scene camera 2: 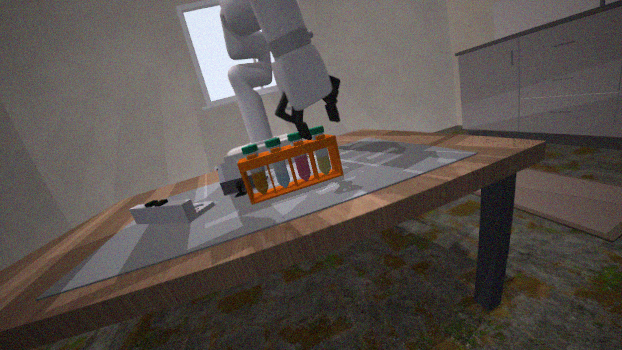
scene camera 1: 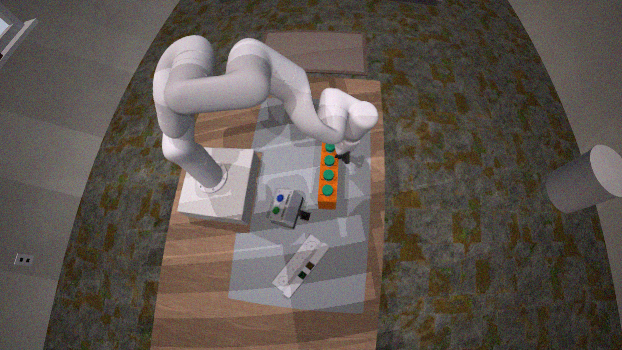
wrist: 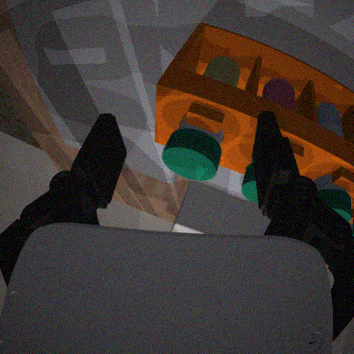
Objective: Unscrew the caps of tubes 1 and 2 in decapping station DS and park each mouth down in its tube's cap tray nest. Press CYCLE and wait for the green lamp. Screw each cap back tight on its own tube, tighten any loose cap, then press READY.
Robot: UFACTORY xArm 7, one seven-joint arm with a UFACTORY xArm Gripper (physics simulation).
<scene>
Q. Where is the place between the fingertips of the gripper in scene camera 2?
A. At 321, 129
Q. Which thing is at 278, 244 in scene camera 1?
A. A grey mat.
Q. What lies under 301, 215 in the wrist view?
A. The gripper.
</scene>
